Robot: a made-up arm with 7 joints. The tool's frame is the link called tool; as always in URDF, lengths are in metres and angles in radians. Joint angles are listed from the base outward. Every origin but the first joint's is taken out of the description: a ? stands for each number. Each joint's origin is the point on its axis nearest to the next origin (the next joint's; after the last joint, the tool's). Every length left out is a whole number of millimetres.
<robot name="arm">
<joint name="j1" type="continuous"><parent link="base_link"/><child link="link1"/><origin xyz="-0.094 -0.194 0.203" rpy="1.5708 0 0"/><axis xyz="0 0 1"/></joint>
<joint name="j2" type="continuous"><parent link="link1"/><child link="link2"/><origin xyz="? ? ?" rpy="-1.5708 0 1.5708"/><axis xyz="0 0 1"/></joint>
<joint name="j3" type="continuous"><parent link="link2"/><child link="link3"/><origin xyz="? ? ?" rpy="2.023 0.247 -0.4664"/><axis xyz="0 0 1"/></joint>
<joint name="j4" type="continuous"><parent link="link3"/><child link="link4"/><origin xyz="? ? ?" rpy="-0.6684 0.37 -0.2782"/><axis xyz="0 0 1"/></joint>
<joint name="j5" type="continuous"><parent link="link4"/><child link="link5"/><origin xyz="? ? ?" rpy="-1.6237 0.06 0.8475"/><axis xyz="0 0 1"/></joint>
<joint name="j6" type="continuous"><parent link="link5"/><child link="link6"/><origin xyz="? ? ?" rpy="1.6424 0.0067 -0.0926"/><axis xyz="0 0 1"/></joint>
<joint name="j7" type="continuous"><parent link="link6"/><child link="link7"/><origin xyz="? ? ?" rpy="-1.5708 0 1.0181"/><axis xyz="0 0 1"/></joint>
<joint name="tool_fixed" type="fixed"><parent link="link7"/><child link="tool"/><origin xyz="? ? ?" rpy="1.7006 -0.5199 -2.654"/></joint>
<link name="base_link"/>
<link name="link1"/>
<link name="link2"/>
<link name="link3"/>
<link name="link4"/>
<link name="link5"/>
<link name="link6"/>
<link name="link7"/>
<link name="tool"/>
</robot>
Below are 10 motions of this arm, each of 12 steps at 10 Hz.
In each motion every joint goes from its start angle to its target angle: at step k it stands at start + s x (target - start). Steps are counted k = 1, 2, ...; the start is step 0. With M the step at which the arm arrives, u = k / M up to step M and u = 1 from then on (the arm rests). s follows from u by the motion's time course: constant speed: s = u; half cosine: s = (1 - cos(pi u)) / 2; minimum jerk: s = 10 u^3 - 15 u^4 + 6 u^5.
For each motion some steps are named. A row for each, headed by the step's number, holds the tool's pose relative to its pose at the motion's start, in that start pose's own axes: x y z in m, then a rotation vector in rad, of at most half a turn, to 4 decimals.
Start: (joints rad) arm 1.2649 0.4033 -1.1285 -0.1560 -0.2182 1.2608 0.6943
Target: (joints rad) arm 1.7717 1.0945 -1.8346 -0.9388 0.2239 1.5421 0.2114
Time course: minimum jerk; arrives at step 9
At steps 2, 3, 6, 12:
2: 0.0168 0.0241 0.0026 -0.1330 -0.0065 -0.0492
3: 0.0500 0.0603 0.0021 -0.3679 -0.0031 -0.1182
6: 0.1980 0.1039 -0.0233 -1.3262 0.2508 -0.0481
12: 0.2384 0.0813 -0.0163 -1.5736 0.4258 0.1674

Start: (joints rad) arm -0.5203 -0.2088 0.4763 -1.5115 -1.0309 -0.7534 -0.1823
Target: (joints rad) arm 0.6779 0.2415 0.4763 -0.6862 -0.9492 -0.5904 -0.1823
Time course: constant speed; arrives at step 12
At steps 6, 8, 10, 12:
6: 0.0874 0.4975 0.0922 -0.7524 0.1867 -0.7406
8: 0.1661 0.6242 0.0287 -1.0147 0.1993 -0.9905
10: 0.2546 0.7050 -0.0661 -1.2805 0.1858 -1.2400
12: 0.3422 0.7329 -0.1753 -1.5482 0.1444 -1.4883

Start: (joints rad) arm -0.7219 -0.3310 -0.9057 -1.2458 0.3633 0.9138 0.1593
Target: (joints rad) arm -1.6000 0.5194 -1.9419 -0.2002 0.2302 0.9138 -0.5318
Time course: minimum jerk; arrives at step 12
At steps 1, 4, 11, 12:
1: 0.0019 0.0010 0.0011 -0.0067 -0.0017 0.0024
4: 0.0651 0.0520 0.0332 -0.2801 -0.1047 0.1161
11: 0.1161 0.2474 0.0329 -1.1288 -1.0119 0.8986
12: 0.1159 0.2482 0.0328 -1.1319 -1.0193 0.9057

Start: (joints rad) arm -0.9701 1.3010 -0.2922 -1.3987 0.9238 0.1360 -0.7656
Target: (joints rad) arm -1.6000 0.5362 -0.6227 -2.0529 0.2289 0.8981 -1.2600
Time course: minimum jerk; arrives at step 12
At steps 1, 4, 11, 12:
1: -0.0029 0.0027 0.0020 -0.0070 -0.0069 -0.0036
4: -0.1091 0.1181 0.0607 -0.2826 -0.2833 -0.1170
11: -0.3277 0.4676 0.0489 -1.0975 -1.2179 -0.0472
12: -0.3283 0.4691 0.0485 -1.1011 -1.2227 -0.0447

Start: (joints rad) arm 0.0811 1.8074 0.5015 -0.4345 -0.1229 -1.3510 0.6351
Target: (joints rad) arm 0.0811 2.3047 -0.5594 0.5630 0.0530 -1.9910 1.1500
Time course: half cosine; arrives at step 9
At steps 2, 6, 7, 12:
2: 0.0042 0.0275 0.0716 0.0375 0.2077 -0.0582
6: 0.2178 0.1280 0.4098 0.2368 1.2720 -0.3876
7: 0.2920 0.1365 0.4550 0.2698 1.4802 -0.4597
12: 0.3609 0.1407 0.4847 0.2936 1.6582 -0.5238

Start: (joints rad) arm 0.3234 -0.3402 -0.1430 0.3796 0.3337 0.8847 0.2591
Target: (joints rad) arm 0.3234 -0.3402 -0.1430 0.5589 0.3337 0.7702 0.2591
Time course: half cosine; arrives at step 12
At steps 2, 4, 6, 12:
2: 0.0000 -0.0001 0.0007 0.0031 0.0016 -0.0039
4: -0.0001 -0.0005 0.0025 0.0115 0.0059 -0.0145
6: -0.0002 -0.0011 0.0048 0.0233 0.0118 -0.0288
12: -0.0008 -0.0027 0.0092 0.0478 0.0235 -0.0566

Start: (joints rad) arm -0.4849 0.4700 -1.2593 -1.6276 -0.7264 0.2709 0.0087
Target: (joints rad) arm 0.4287 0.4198 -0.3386 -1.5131 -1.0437 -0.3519 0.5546
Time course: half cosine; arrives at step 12
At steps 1, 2, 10, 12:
1: -0.0097 -0.0061 -0.0148 0.0143 -0.0216 0.0074
2: -0.0362 -0.0228 -0.0603 0.0539 -0.0856 0.0291
10: 0.1062 0.0197 -0.9251 0.2420 -1.2554 0.1547
12: 0.1577 0.0428 -0.9669 0.2303 -1.3416 0.1233

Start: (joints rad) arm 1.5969 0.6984 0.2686 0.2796 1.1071 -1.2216 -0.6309
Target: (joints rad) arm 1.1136 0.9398 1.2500 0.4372 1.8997 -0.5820 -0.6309
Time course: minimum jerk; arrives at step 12
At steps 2, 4, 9, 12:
2: 0.0029 -0.0022 -0.0042 0.0305 0.0052 -0.0251
4: 0.0188 -0.0125 -0.0285 0.1779 0.0398 -0.1399
9: 0.1177 -0.0556 -0.1792 0.6756 0.3132 -0.4072
12: 0.1404 -0.0622 -0.2080 0.7311 0.3706 -0.4162

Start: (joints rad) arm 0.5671 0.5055 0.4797 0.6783 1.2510 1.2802 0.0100
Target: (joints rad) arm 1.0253 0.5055 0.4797 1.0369 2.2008 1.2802 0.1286
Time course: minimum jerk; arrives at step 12
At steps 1, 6, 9, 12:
1: 0.0007 0.0031 0.0011 -0.0048 0.0023 -0.0040
6: 0.1310 0.2882 0.0456 -0.4928 0.2660 -0.3369
9: 0.2784 0.4555 -0.0165 -0.9102 0.5223 -0.5146
12: 0.3146 0.4867 -0.0444 -1.0216 0.5946 -0.5454

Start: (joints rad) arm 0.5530 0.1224 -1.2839 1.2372 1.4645 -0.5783 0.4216
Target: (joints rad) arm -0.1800 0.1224 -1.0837 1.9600 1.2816 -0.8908 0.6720
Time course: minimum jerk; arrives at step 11
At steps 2, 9, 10, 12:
2: -0.0053 -0.0097 -0.0090 -0.0036 -0.0002 0.0355
9: 0.0403 -0.1986 -0.1522 -0.2205 0.1128 0.6994
10: 0.0474 -0.2051 -0.1562 -0.2340 0.1219 0.7237
12: 0.0487 -0.2061 -0.1569 -0.2363 0.1235 0.7278

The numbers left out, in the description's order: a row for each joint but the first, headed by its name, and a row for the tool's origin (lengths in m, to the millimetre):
j2: 0.267 -0.057 0
j3: -0.104 0.171 0
j4: -0.007 0.073 0
j5: 0.04 -0.066 0
j6: 0.092 0.425 0
j7: 0.229 -0.027 0
tool: 0.04 -0.069 0

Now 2 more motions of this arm.
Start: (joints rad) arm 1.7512 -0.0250 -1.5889 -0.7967 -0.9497 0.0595 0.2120
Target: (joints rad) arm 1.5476 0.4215 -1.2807 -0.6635 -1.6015 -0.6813 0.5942
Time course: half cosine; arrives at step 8
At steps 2, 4, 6, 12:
2: 0.0106 -0.0698 -0.0090 0.0357 0.0251 0.1349
4: 0.0609 -0.2153 -0.0484 0.0639 0.0624 0.4266
6: 0.1310 -0.3219 -0.1007 0.0143 0.0691 0.6518
12: 0.1615 -0.3545 -0.1228 -0.0266 0.0653 0.7206

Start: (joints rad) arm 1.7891 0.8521 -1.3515 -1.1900 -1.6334 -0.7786 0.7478
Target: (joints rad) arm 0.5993 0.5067 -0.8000 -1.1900 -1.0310 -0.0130 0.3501
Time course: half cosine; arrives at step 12
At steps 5, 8, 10, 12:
5: 0.1058 0.1103 0.3173 0.0367 0.2019 -0.2519
8: 0.3385 0.1960 0.5302 -0.0866 0.3498 -0.4837
10: 0.4690 0.2279 0.5797 -0.1919 0.3968 -0.5638
12: 0.5166 0.2382 0.5892 -0.2355 0.4097 -0.5864

